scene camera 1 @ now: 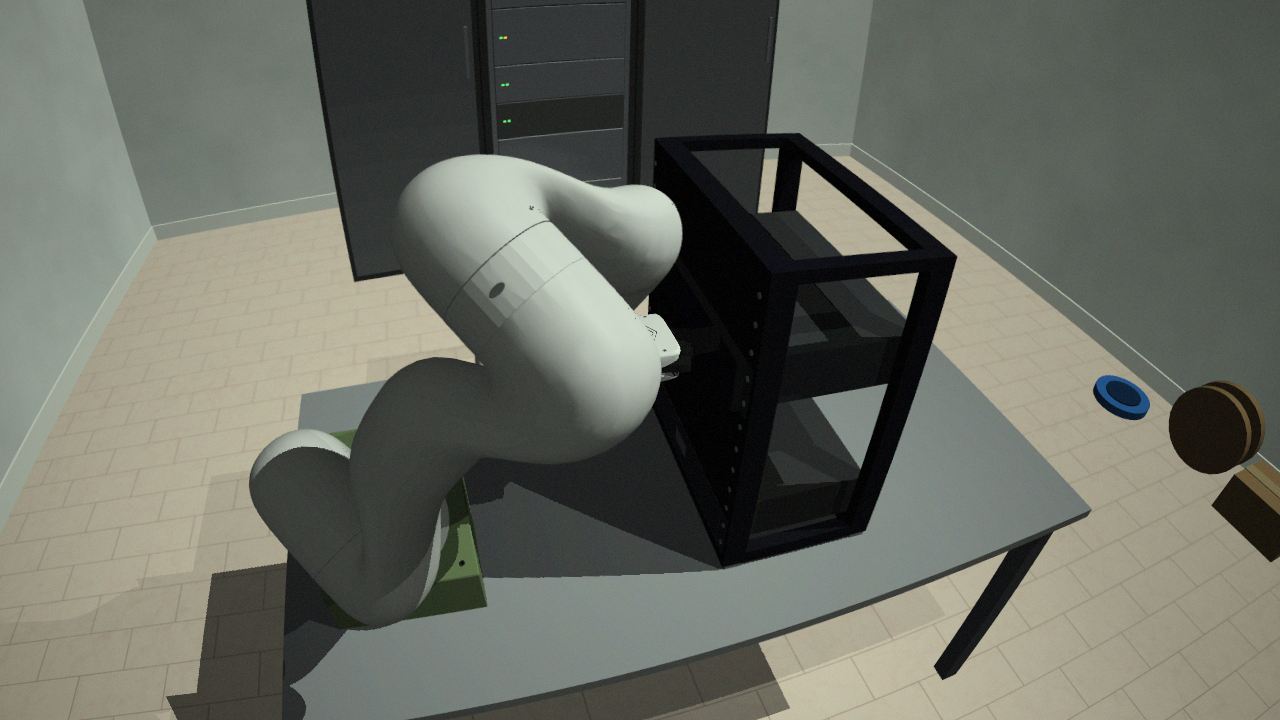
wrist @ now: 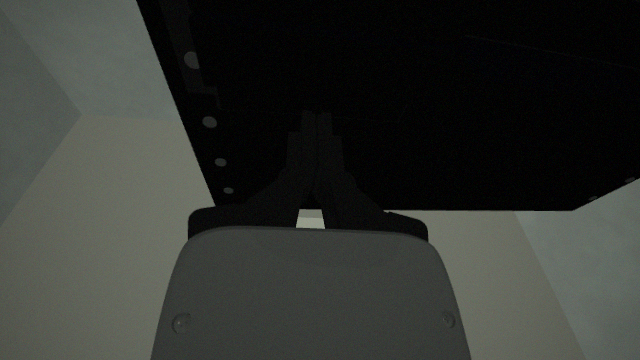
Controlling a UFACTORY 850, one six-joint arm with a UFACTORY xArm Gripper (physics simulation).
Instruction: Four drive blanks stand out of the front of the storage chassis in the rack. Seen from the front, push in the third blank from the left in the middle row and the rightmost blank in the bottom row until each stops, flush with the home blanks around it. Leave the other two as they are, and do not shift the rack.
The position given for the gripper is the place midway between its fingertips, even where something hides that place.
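The gripper (scene camera 1: 718, 337) appears in the wrist view too (wrist: 313, 129). A black rack (scene camera 1: 798, 320) shares both views with it, the wrist view showing the rack here (wrist: 436, 112).
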